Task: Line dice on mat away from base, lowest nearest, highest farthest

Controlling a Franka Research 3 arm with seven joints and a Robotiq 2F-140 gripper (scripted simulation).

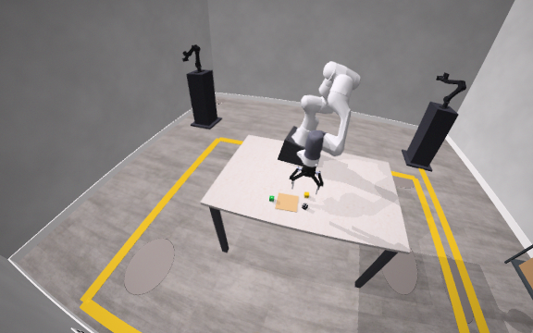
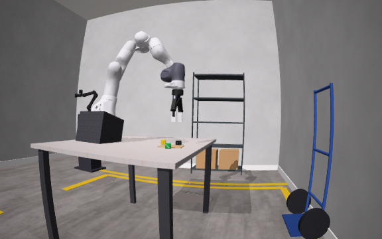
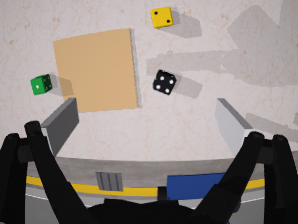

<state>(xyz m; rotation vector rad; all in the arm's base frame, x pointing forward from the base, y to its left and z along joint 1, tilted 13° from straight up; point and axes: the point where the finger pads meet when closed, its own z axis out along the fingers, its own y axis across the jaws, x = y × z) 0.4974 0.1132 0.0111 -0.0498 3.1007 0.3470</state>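
Right now the green die is 200 mm to the right of my hand, 140 mm below it and 10 mm ahead of it. Round my hand: yellow die: 140 mm below, 100 mm behind, 20 mm to the left; black die: 140 mm below, 30 mm to the left, 10 mm ahead; tan mat: 160 mm below, 90 mm to the right.
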